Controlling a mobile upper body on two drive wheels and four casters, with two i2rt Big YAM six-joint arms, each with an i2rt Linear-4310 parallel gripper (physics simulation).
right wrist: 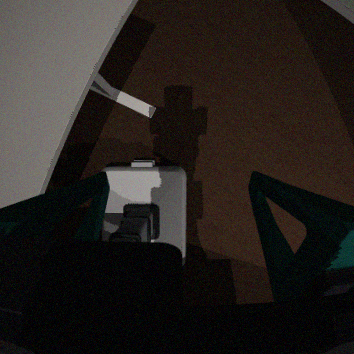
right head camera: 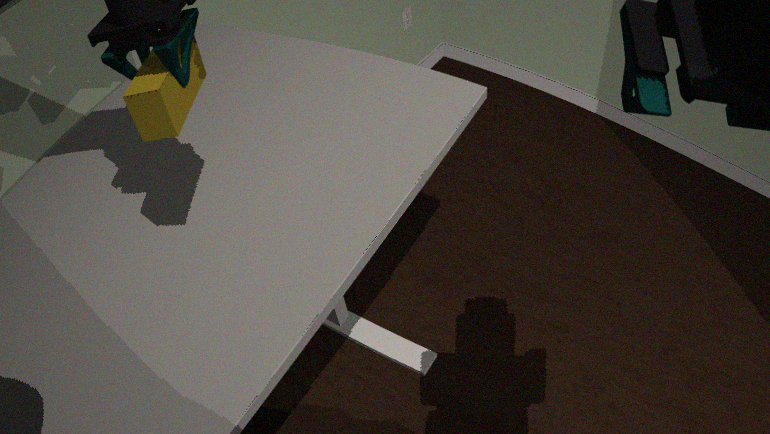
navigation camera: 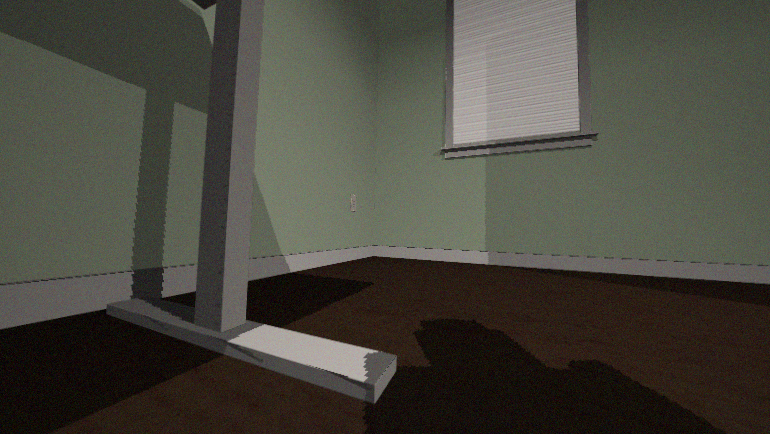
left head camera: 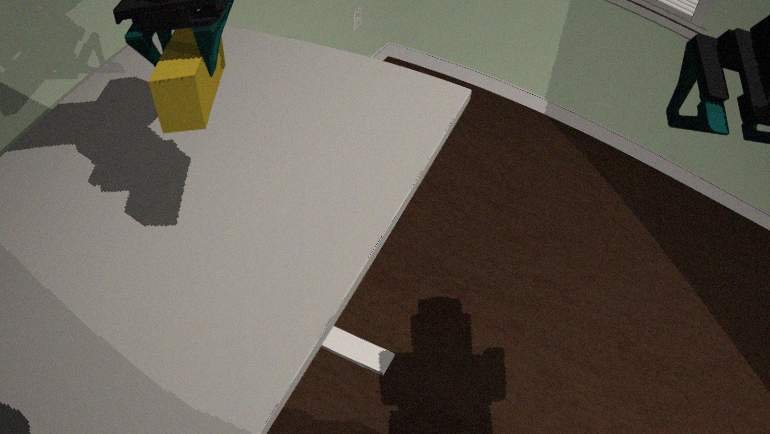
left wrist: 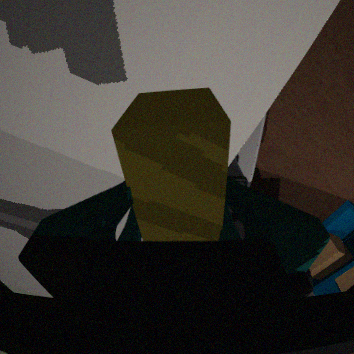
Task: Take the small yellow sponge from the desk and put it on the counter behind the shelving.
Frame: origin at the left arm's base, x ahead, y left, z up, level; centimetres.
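Seen in the pictures: left gripper, between the fingertips: (right head camera: 168,86) (left wrist: 178,178); right gripper, between the fingertips: (right wrist: 178,179) (right head camera: 679,110) (left head camera: 708,126).
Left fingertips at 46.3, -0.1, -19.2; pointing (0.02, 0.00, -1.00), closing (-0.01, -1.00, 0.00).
Offsets run from my left fingertips to a thing's top centre, as dx, dy, dz. "spot": to the spot under its first point. Level surfaces: height alone.
The small yellow sponge @[+0.0, +0.0, +3.6] (left head camera: 180,110) (right head camera: 153,117) (left wrist: 175,150) is a block held between the fingers of my left gripper (left head camera: 183,67) (right head camera: 158,79) (left wrist: 178,178). The sponge hangs in the air above the pale desk @[dz -26.8] (left head camera: 296,188) (right head camera: 296,188) (right wrist: 40,100), with a dark shadow on the desk top below it. My right gripper (right wrist: 178,179) is open and empty, with its fingers wide apart. It is away from the desk, beyond its right edge in the head views. The counter and the shelving do not show in these views.
The desk's leg @[spot: +34.2, +2.8, -93.2] (navigation camera: 229,188) stands on a long foot (navigation camera: 307,350) (left head camera: 355,349) (right head camera: 390,343) that juts over the brown floor @[dz -121.8] (navigation camera: 620,323). Green walls meet in a corner behind, with a window @[spot: +141.0, -120.0, +10.8] (navigation camera: 514,70) at the right. Blue and tan parts show at the left wrist view's right edge.
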